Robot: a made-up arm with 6 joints.
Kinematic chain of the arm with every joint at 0, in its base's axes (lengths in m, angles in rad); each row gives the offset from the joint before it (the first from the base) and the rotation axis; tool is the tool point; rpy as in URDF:
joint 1: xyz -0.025 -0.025 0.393 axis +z
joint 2: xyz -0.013 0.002 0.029 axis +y
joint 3: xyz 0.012 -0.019 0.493 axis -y
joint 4: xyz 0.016 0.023 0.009 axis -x
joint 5: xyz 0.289 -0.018 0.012 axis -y
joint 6: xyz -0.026 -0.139 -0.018 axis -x
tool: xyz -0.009 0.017 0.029 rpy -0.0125 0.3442 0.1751
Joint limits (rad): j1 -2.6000..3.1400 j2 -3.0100..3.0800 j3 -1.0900..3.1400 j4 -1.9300..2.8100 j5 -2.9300..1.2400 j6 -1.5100..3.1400
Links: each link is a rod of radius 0.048 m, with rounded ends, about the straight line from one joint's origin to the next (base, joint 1, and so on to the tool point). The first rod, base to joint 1, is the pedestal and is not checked.
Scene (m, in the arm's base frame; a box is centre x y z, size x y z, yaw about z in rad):
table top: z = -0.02
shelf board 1: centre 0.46 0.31 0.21 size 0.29 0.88 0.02 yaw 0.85
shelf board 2: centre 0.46 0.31 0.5 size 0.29 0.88 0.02 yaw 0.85
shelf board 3: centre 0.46 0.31 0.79 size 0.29 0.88 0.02 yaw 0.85
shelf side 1: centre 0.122 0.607 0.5 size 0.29 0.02 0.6 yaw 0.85
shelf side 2: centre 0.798 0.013 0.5 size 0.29 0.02 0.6 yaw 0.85
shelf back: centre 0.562 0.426 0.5 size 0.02 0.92 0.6 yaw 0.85
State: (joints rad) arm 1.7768 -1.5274 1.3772 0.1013 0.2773 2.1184
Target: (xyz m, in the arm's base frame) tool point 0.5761 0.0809 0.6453
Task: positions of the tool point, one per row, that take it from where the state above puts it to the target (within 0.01 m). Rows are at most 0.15 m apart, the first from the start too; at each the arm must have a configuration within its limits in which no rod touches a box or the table.
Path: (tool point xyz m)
1: 0.3879 -0.6911 0.5680
2: 0.4796 -0.5898 0.5911
3: 0.5343 -0.4637 0.6107
4: 0.5459 -0.3261 0.6264
5: 0.5127 -0.1919 0.6380
6: 0.4385 -0.0757 0.6453
7: 0.5175 -0.0080 0.6459
8: 0.5761 0.0809 0.6453

